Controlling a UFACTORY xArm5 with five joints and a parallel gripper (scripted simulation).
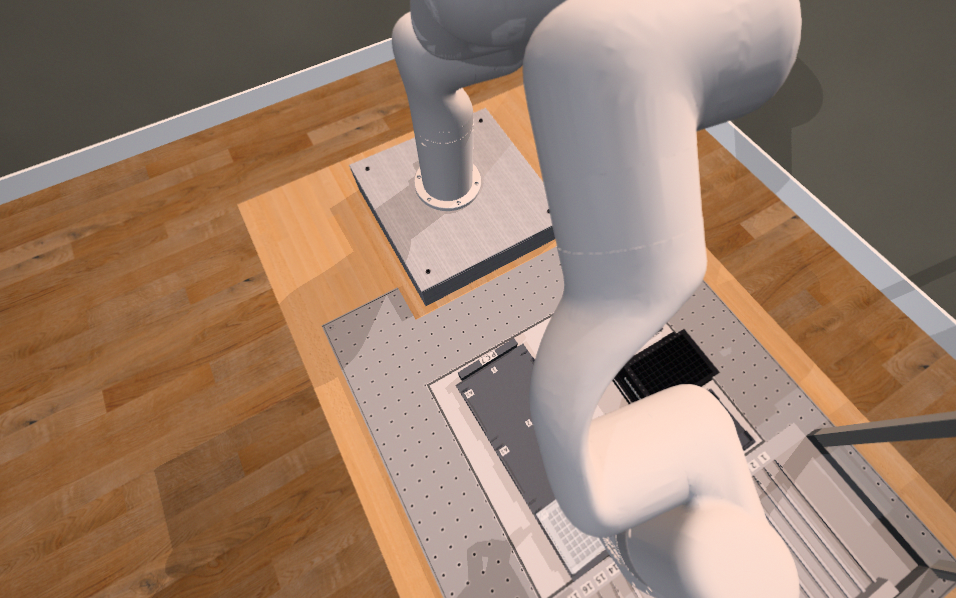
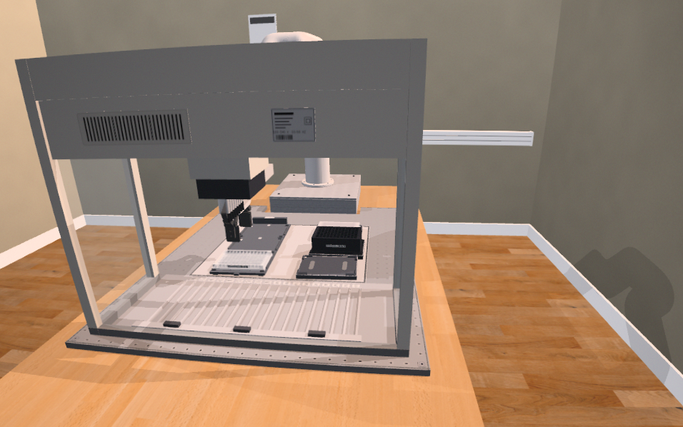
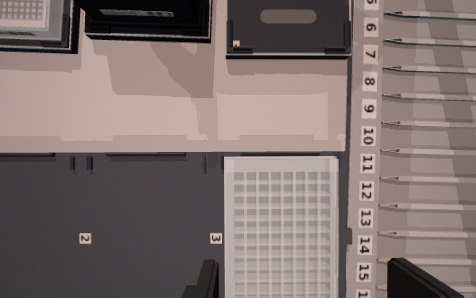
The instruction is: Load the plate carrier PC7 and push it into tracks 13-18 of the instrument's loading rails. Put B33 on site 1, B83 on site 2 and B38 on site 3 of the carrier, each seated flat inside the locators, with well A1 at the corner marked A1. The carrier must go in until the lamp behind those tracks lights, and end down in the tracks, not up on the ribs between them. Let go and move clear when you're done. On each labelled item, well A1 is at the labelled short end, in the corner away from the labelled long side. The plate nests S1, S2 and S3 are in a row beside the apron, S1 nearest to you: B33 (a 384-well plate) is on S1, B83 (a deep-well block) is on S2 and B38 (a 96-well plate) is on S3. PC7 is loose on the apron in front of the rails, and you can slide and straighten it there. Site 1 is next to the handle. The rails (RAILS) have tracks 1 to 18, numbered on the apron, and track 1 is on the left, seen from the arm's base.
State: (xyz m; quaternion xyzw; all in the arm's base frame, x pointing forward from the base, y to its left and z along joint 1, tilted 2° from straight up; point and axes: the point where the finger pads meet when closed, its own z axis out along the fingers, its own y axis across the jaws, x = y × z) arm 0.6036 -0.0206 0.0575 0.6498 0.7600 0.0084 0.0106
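Right now the black deep-well block B83 is 21 cm to the left of my hand, 13 cm behind it and 6 cm below it. The rest, counted from my hand: plate carrier PC7 (11 cm behind, 8 cm below, 2 cm to the right); then plate nest S3 (21 cm to the left, 9 cm below, 3 cm behind); then plate nest S2 (21 cm to the left, 13 cm behind, 9 cm below).
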